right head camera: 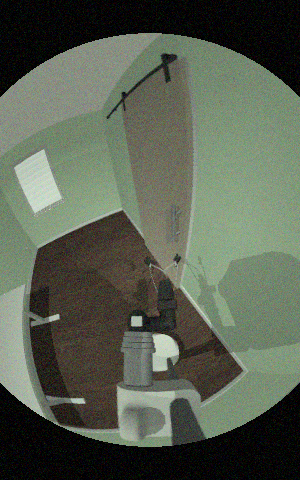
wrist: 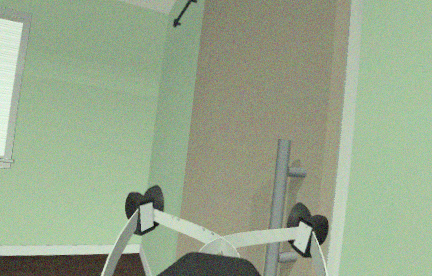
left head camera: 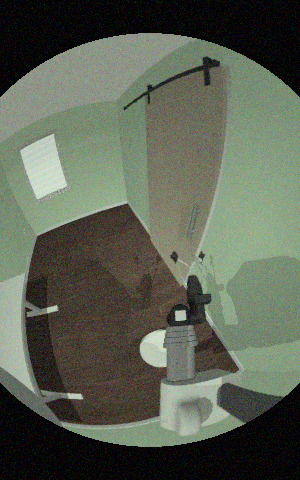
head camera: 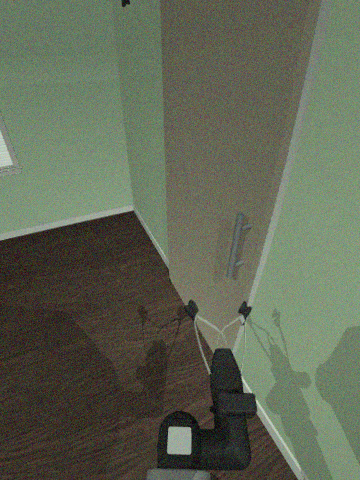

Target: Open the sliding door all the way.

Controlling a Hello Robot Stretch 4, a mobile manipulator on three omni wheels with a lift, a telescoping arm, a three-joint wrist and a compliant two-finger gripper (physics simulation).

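Frame: origin at the robot's base, x ahead, y left, z up, level; metres.
Where they show: gripper, fingertip midpoint: (right head camera: 161, 255) (wrist: 225, 211) (left head camera: 186, 251) (head camera: 217, 302); robot's base, link origin: (right head camera: 158, 351) (left head camera: 160, 347).
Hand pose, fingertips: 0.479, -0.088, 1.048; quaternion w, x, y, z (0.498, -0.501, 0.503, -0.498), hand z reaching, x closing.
Observation:
Each offset is from my fingertips to the top centre of the thing, as dx, dy, dz. "spot": to the spot under its first point.
The sliding door (head camera: 215, 125) (left head camera: 185, 150) (right head camera: 160, 150) (wrist: 265, 75) is a tall brown panel hanging from a black rail {spot: +0.630, -0.007, +0.951} (left head camera: 175, 80) (right head camera: 141, 81). Its right edge stands beside pale trim, and the rail runs on past its left edge. A grey vertical bar handle {spot: +0.295, -0.101, -0.041} (head camera: 235, 245) (left head camera: 193, 221) (wrist: 280, 200) is on the door's right part. My gripper (head camera: 218, 310) (left head camera: 188, 256) (right head camera: 162, 260) (wrist: 225, 211) is open and empty, in front of the door and below the handle in the head view. In the wrist view the handle appears between the fingertips, nearer the right one, and its lower part passes behind the right finger's strip.
A green wall (head camera: 325, 225) (left head camera: 260, 200) (wrist: 395, 125) runs along the right, close to the right finger. Another green wall with a window (left head camera: 44, 166) (right head camera: 38, 181) stands at the left. White brackets (left head camera: 42, 311) (right head camera: 45, 320) show at the far left above dark wood floor.

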